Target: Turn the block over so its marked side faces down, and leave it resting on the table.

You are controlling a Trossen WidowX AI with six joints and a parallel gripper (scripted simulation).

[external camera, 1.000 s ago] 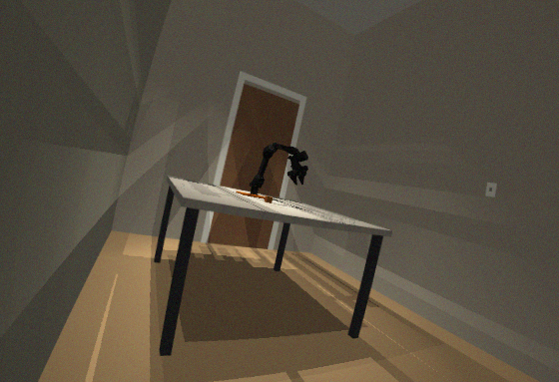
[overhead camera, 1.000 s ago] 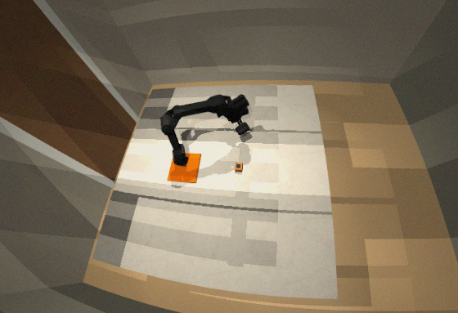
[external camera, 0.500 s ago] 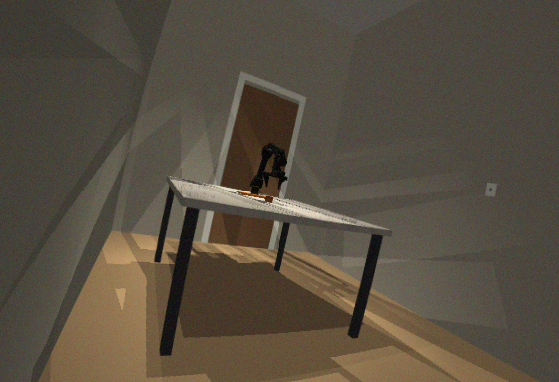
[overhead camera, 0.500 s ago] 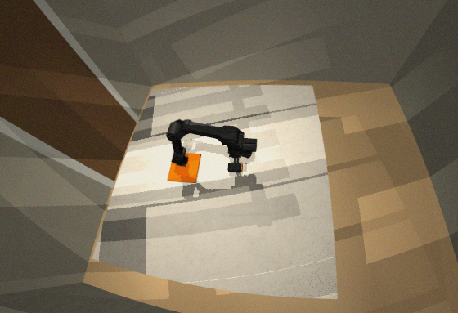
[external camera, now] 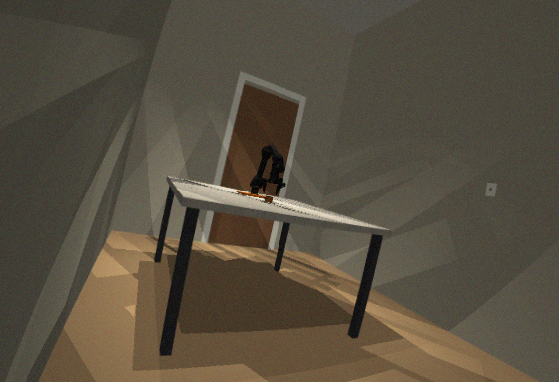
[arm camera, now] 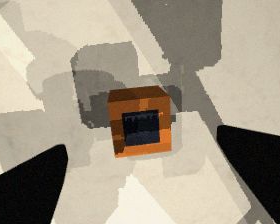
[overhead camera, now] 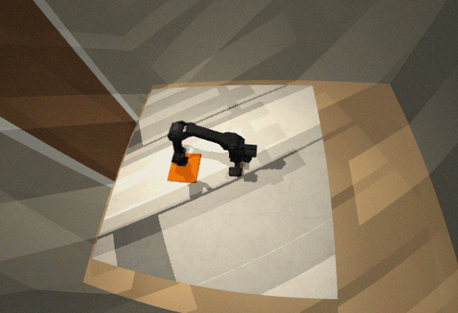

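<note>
The block lies 30 mm below my gripper tip.
</note>
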